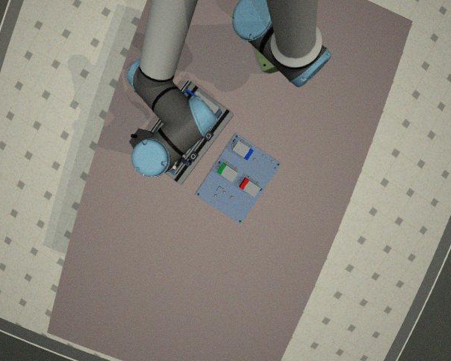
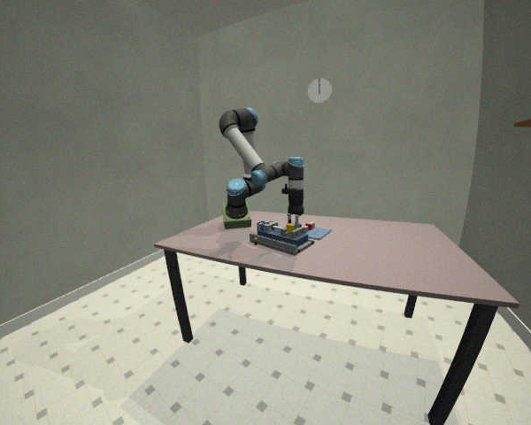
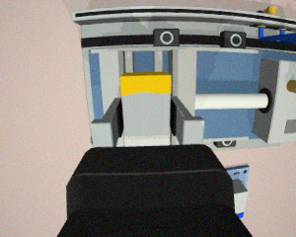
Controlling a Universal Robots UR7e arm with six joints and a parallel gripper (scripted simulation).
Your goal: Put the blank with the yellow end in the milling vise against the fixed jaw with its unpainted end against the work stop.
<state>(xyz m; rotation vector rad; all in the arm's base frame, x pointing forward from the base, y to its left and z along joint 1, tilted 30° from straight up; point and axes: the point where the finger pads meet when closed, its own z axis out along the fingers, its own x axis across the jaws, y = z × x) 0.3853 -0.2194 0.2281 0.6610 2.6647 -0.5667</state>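
My gripper is now 2 cm above the yellow-ended blank. Round my hand: white rod: 8 cm behind, 5 cm to the left, 4 cm below; then hosed block: 14 cm behind, 9 cm to the left, 4 cm below; then milling vise: 8 cm below, 6 cm behind, 4 cm to the left.
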